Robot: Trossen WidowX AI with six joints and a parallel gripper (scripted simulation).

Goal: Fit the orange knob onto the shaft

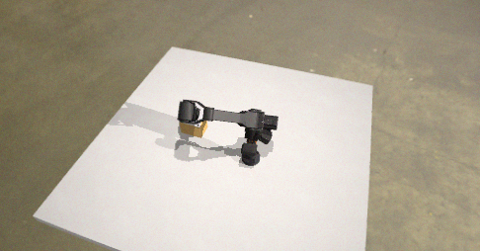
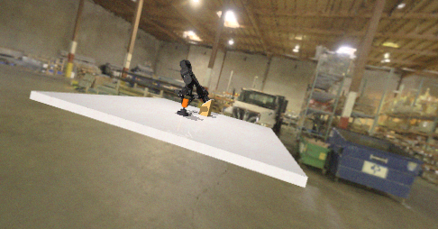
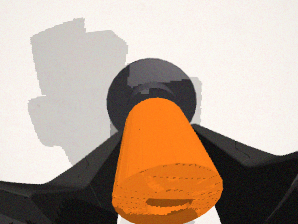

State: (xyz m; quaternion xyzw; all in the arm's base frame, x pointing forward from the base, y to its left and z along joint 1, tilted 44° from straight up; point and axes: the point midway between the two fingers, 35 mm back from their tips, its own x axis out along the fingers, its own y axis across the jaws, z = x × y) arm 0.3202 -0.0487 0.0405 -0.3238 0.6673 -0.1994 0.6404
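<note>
My gripper tip is 20 mm below the orange knob. Round my gripper tip: round pedestal (40 mm below).
</note>
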